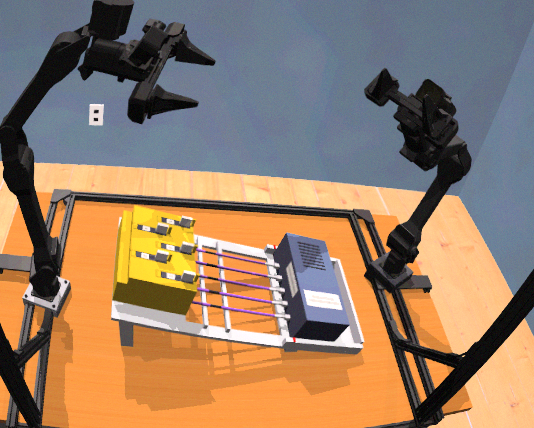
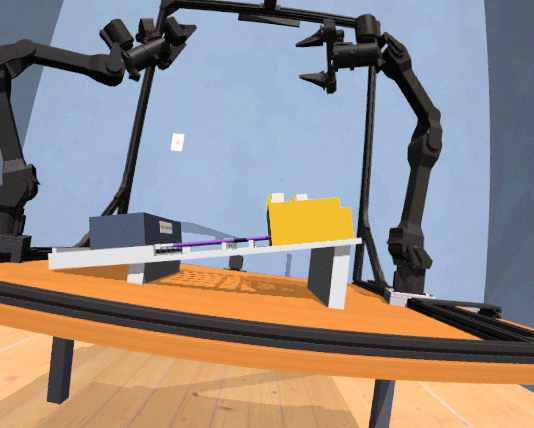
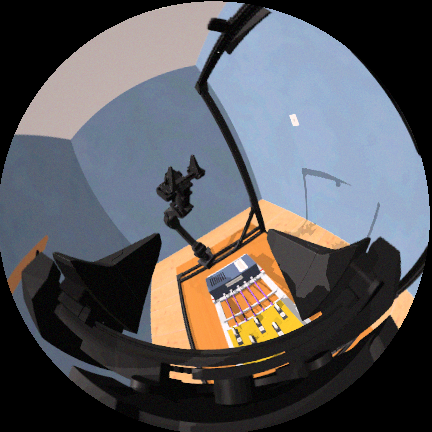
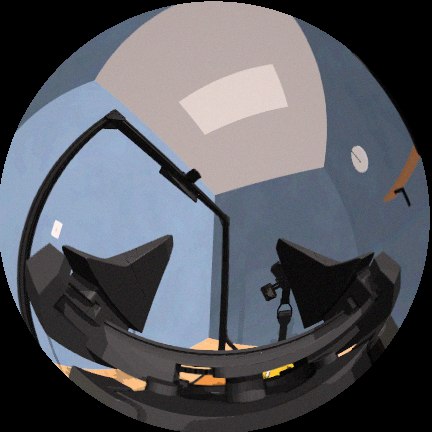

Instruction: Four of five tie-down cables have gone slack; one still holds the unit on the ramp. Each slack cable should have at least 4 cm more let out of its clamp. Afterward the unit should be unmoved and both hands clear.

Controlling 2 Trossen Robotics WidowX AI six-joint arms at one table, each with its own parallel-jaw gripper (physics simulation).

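The blue unit [image 1: 310, 279] [image 2: 117, 232] [image 3: 229, 273] sits at the low end of the white ramp [image 1: 240, 338] [image 2: 100, 256]. Several purple cables [image 1: 245, 283] [image 2: 205, 242] run from it to the yellow clamp block [image 1: 155, 292] [image 2: 310, 222] [image 4: 277, 371] at the high end. Grey-white clamp levers [image 1: 188, 276] stand on the block. Cable slack cannot be told. My left gripper [image 1: 206, 83] [image 2: 298, 61] [image 3: 214, 236] is open and empty, high above the block. My right gripper [image 1: 406, 82] [image 2: 190, 36] [image 4: 226, 242] is open and empty, high above the table, apart from the unit.
White crossbars [image 1: 223, 290] lie under the cables. A black frame [image 1: 215, 202] [image 2: 250, 332] runs around the orange table [image 1: 250, 395], with uprights and an overhead bar. Support legs [image 2: 339, 277] hold up the ramp's high end. A blue wall stands behind.
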